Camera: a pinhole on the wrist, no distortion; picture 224 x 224 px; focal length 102.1 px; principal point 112.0 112.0 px. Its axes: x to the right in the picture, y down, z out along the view. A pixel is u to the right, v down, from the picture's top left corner.
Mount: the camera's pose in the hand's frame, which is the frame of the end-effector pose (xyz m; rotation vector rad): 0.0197 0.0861 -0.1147 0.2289 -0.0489 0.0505
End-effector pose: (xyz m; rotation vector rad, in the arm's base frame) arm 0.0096 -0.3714 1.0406 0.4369 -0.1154 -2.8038
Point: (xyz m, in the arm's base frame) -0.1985 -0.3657 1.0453
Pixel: 196 56
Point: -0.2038 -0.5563 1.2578
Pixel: 168 150
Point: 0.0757 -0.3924 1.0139
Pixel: 31 74
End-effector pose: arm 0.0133 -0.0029 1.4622 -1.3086 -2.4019 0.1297
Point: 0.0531 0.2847 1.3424
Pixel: 206 206
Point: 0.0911 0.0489 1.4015
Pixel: 94 152
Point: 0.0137 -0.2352 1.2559
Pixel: 27 87
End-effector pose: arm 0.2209 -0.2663 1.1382 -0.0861 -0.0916 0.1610
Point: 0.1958 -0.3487 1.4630
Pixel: 109 93
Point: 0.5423 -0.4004 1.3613
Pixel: 201 43
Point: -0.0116 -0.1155 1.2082
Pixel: 10 189
